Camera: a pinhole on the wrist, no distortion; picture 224 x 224 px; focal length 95.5 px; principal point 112.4 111.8 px. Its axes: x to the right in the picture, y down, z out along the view. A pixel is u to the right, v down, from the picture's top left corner.
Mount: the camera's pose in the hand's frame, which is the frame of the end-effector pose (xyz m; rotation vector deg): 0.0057 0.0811 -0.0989 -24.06 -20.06 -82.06
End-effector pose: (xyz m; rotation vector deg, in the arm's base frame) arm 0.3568 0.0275 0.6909 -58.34 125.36 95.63
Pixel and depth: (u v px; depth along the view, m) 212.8 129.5 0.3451
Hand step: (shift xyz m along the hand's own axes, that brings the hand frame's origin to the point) 0.1154 -0.0648 0.3717
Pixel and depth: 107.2 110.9 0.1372
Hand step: 0.0061 0.1532 0.0181
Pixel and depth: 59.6 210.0 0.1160
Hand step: 0.1193 0.2032 -0.0357
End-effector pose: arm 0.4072 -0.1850 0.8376 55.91 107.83 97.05
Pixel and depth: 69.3 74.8 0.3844
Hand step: -0.1544 0.4037 0.1663
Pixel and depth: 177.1 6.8 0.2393
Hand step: -0.2336 0.0310 0.2060
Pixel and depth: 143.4 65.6 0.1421
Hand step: -0.0550 0.1028 0.0524
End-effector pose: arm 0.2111 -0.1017 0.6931 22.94 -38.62 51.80
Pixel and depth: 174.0 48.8 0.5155
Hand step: -0.2864 0.0077 0.5345
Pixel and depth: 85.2 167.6 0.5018
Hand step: 0.2904 0.4721 0.2536
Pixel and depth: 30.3 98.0 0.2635
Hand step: -0.0523 0.4018 0.0275
